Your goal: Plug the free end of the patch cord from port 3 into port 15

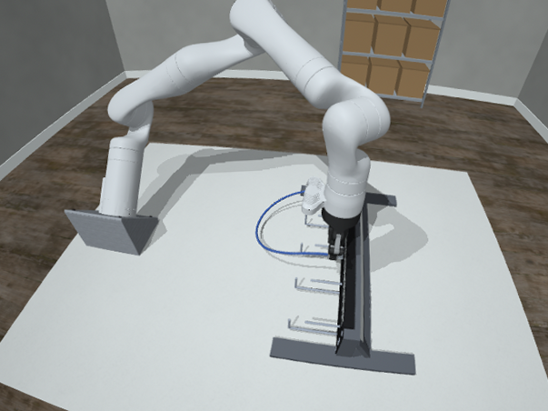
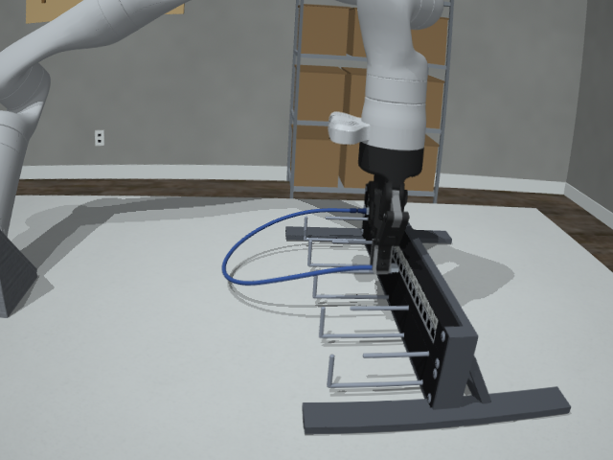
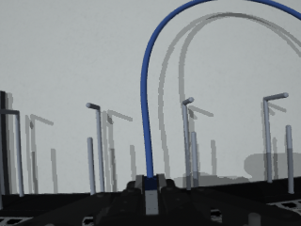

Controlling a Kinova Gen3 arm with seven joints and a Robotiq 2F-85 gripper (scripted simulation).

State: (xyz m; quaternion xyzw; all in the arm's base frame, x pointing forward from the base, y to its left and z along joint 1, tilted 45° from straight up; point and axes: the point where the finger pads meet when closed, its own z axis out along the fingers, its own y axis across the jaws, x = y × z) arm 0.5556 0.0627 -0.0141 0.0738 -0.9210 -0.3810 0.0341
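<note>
My gripper is now 10 mm short of the plug and 10 mm above it.
</note>
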